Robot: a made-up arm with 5 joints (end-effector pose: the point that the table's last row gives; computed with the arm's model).
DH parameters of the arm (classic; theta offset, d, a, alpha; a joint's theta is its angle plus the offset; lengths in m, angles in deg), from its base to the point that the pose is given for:
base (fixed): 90 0.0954 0 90
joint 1: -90 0.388 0.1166 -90
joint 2: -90 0.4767 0.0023 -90
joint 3: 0 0.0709 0.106 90
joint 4: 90 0.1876 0.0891 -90
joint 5: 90 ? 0.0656 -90
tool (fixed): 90 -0.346 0 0
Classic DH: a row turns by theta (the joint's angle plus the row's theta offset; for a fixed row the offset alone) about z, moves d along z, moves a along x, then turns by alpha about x.
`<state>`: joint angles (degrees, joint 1 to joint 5).
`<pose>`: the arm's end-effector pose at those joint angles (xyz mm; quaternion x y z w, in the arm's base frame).
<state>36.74 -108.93 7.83 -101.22 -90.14</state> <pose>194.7 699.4 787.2 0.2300 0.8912 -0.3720 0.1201</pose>
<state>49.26 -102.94 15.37 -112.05 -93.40</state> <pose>207.1 494.0 920.7 0.2856 0.9260 -0.2316 0.0853</pose>
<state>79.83 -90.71 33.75 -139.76 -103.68</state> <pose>307.1 -56.1 1021.9 -0.4041 -0.9015 -0.0795 0.1329</pose>
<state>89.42 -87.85 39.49 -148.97 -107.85</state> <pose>358.5 -223.9 985.4 -0.4169 -0.8638 -0.1546 0.2371</pose>
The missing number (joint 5, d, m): -0.1446
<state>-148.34 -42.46 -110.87 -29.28 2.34</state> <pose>453.3 -1023.9 131.3 -0.4687 0.6851 0.5571 0.0249</pose>
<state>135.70 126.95 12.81 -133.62 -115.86</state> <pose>339.3 -545.0 954.7 -0.8546 0.0694 -0.0611 0.5110</pose>
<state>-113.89 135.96 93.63 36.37 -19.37</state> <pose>-141.5 -129.5 -392.2 0.4116 0.1612 0.8135 0.3779</pose>
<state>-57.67 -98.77 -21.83 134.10 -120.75</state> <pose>607.4 307.3 -856.2 0.3449 -0.0802 -0.2991 0.8861</pose>
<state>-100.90 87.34 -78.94 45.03 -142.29</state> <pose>299.3 91.8 -806.1 0.3248 0.1350 -0.9121 0.2105</pose>
